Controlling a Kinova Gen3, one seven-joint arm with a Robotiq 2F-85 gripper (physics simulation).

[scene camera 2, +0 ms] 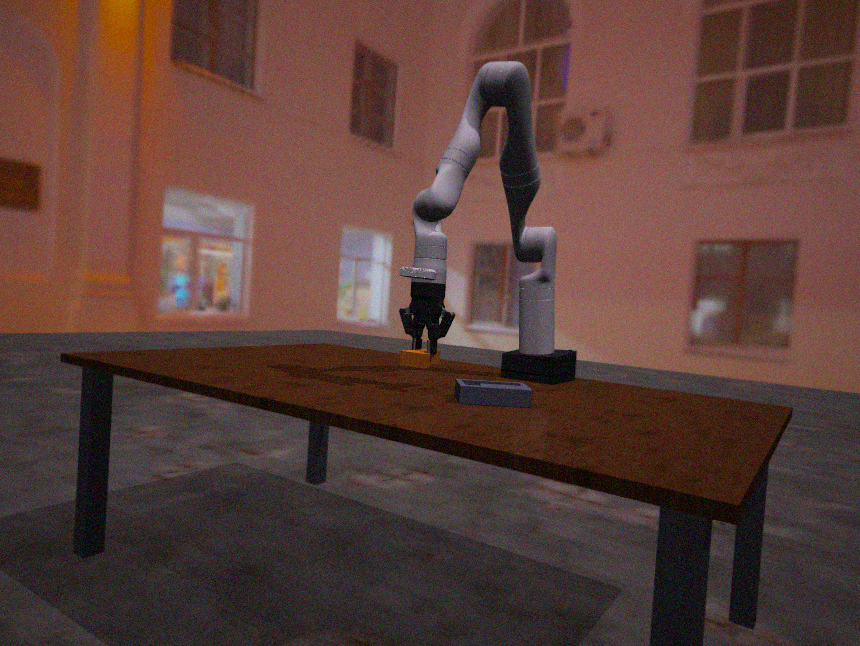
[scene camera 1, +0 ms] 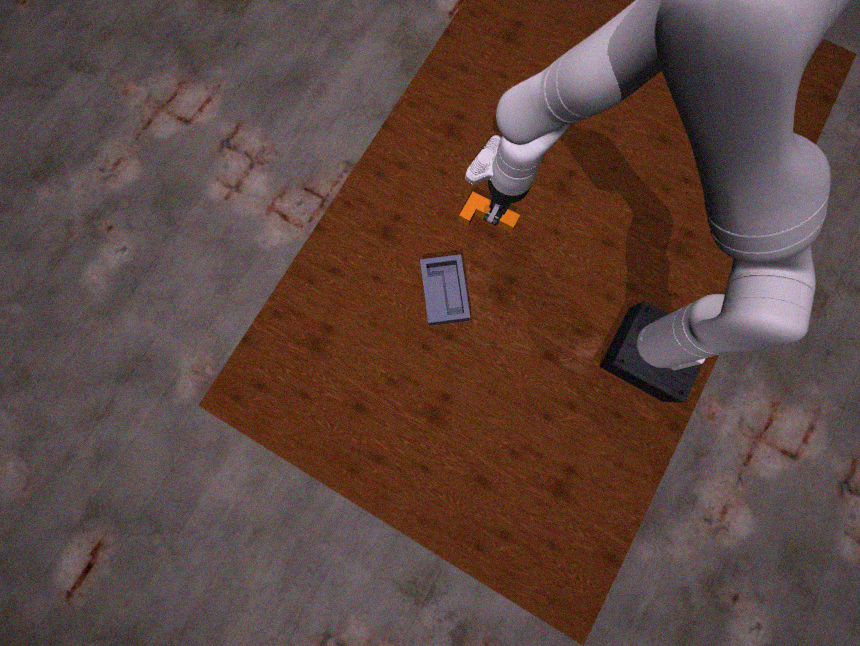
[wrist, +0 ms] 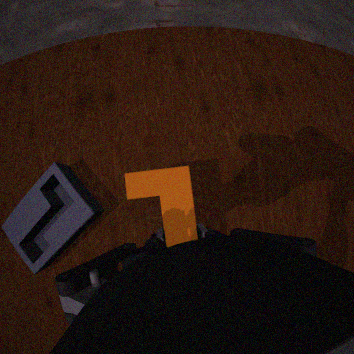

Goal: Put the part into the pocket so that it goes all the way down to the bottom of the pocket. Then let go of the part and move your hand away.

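Frame: origin at the arm's base, x ahead, y right, z down, level; centimetres.
Where they show: gripper, between the fingertips: (scene camera 1: 497, 214) (wrist: 180, 235); arm's base, origin of its link: (scene camera 2: 536, 352) (scene camera 1: 660, 345).
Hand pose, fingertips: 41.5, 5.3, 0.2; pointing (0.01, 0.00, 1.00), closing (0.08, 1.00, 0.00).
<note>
Each offset is from my fingertips to the top centre of the thing, as dx, dy, dz. Level surfaces: height alone.
The part is a flat orange L-shaped piece @[+1.1, -1.6, -1.4] (scene camera 1: 474, 204) (scene camera 2: 419, 356) (wrist: 168, 186). My gripper (scene camera 1: 493, 215) (scene camera 2: 425, 344) (wrist: 180, 235) points straight down and is shut on the long leg of the part, at or just above the table top @[dz +6.9] (scene camera 1: 416, 431) (scene camera 2: 625, 431) (wrist: 175, 88). The short leg sticks out beyond the fingers. The grey block @[+0.8, -18.5, +3.3] (scene camera 1: 434, 299) (scene camera 2: 493, 394) (wrist: 71, 215) with an L-shaped pocket lies flat on the table a short way off, at the left in the wrist view. Its pocket is empty.
The arm's black base (scene camera 1: 639, 362) (scene camera 2: 538, 365) stands on the table beyond the block. The table's edges drop to a grey floor on all sides.
</note>
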